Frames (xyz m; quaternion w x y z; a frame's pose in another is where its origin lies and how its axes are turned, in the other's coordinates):
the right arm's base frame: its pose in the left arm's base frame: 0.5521 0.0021 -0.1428 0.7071 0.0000 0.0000 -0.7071
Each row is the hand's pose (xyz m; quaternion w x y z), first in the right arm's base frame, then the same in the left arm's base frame.
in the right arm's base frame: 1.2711 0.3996 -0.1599 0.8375 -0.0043 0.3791 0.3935
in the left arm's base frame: 0.9517 -1.2690 -0.3027 0.8705 0.2650 0.2711 -0.3140
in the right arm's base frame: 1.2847 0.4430 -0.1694 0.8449 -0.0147 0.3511 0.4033
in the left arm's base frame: 0.9951 -1.2826 -0.3122 0.8826 0.2379 0.2587 -0.3123
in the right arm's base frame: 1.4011 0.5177 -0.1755 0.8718 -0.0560 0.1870 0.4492
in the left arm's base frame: 1.0698 -1.3990 -0.3183 0.9341 0.0926 0.1718 -0.2988
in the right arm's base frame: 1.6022 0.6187 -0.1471 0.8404 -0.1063 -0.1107 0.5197
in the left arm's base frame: 1.1708 -1.6001 -0.2899 0.9618 -0.1534 -0.0031 -0.2268
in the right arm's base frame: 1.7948 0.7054 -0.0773 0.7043 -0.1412 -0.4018 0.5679
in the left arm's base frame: 1.2575 -1.7927 -0.2201 0.8996 -0.3840 -0.1843 -0.0965
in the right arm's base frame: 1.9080 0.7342 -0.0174 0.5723 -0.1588 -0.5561 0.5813
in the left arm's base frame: 1.2863 -1.9059 -0.1602 0.8158 -0.5055 -0.2809 0.0064
